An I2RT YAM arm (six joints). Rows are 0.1 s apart.
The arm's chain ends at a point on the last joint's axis. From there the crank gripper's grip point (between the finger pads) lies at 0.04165 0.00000 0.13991 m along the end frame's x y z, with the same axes.
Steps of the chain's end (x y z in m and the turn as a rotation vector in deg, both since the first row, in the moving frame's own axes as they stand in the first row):
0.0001 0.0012 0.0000 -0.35 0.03 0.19
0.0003 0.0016 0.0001 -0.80 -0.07 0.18
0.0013 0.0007 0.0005 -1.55 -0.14 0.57
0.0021 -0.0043 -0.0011 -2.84 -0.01 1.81
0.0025 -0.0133 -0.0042 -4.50 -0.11 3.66
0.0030 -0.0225 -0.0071 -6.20 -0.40 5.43
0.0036 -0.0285 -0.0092 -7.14 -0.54 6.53
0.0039 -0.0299 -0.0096 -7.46 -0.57 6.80
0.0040 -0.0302 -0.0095 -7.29 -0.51 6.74
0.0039 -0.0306 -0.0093 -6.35 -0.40 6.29
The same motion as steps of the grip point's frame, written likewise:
0.0002 0.0022 0.0000 -0.35 0.03 0.19
0.0001 0.0037 0.0001 -0.80 -0.07 0.18
0.0009 0.0049 0.0005 -1.55 -0.14 0.57
0.0019 0.0039 -0.0013 -2.84 -0.01 1.81
0.0018 0.0003 -0.0047 -4.50 -0.11 3.66
0.0011 -0.0035 -0.0078 -6.20 -0.40 5.43
0.0010 -0.0065 -0.0102 -7.14 -0.54 6.53
0.0011 -0.0069 -0.0107 -7.46 -0.57 6.80
0.0014 -0.0077 -0.0106 -7.29 -0.51 6.74
0.0018 -0.0106 -0.0101 -6.35 -0.40 6.29

